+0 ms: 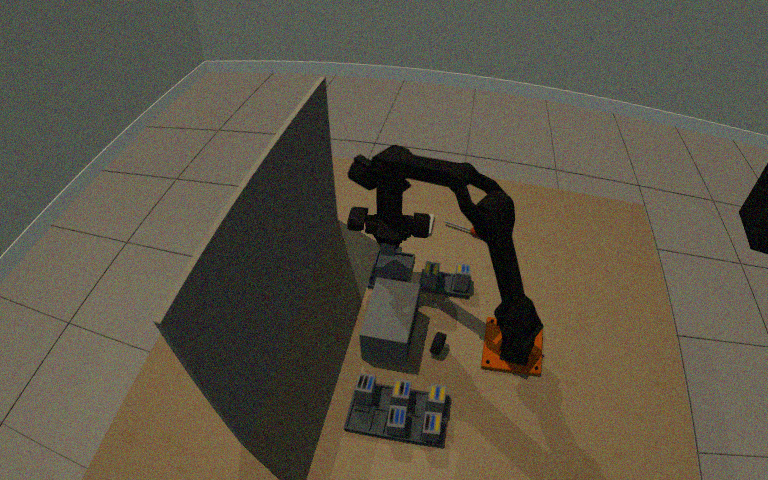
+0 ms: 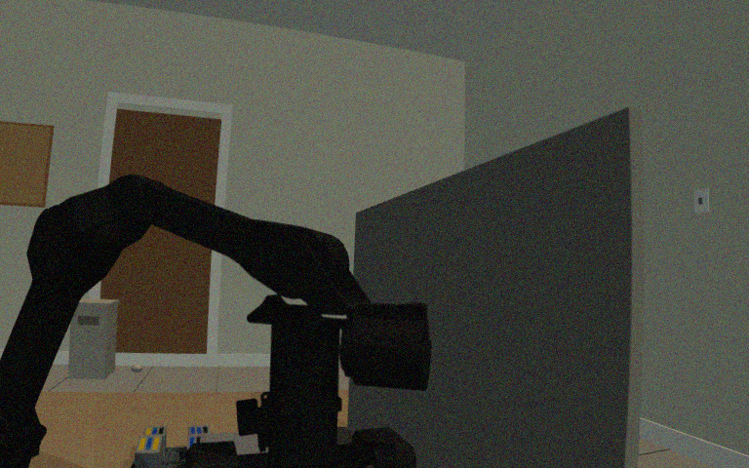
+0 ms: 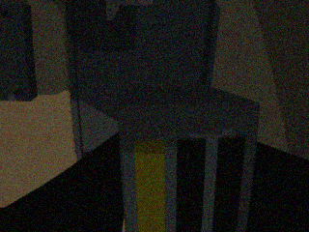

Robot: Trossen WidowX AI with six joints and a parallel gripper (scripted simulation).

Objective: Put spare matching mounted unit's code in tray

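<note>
My gripper tip is now 150 mm past the rack and 80 mm above it. Round my gripper tip: grey spare 30 mm above; grey panel 220 mm to the left, 160 mm ahead, 140 mm above.
</note>
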